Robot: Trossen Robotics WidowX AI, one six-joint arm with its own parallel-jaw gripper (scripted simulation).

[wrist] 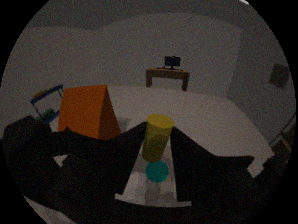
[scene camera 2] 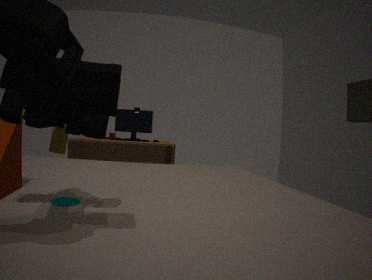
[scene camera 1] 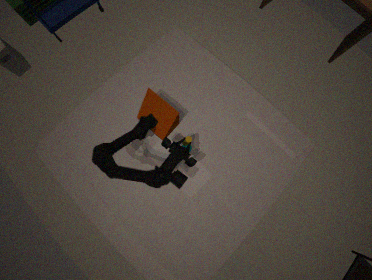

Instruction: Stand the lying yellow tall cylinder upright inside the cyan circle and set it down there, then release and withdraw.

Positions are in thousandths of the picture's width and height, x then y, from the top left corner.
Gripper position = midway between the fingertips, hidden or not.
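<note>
My gripper (scene camera 2: 168,445) is visible. The gripper (wrist: 532,569) appears again, carrying a yellow tall cylinder (wrist: 535,574).
</note>
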